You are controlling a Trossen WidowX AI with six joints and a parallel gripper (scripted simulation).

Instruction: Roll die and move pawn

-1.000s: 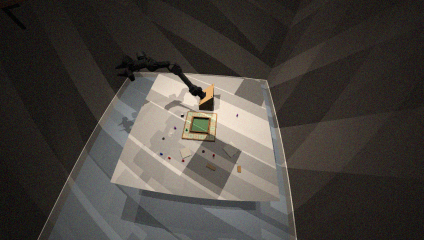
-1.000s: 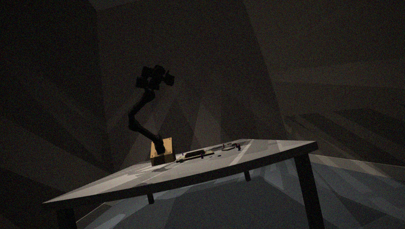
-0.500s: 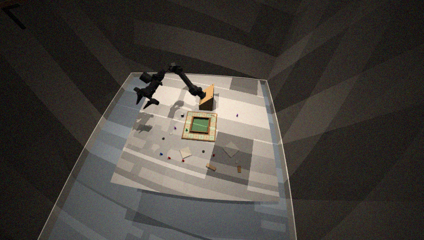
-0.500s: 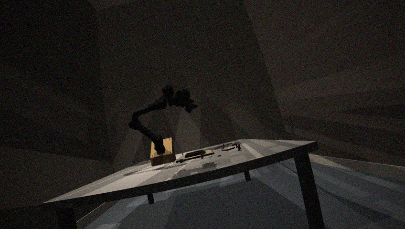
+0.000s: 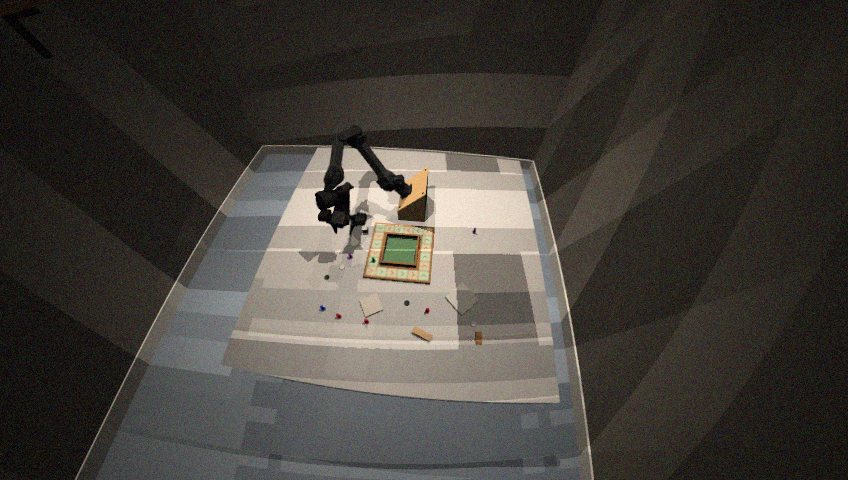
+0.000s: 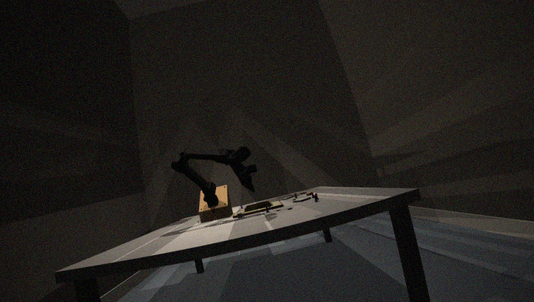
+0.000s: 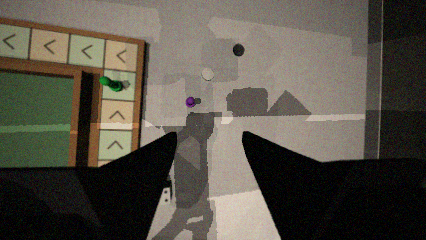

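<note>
The white die lies 10 cm behind my gripper tip, 6 cm to the left of it and 11 cm below it. From my gripper tip the other things lie so: green dice tray 1 cm ahead, 24 cm to the left, 11 cm below; then flat pale card 23 cm ahead, 50 cm to the left, 12 cm below; then green pawn 7 cm ahead, 12 cm to the left, 9 cm below.
</note>
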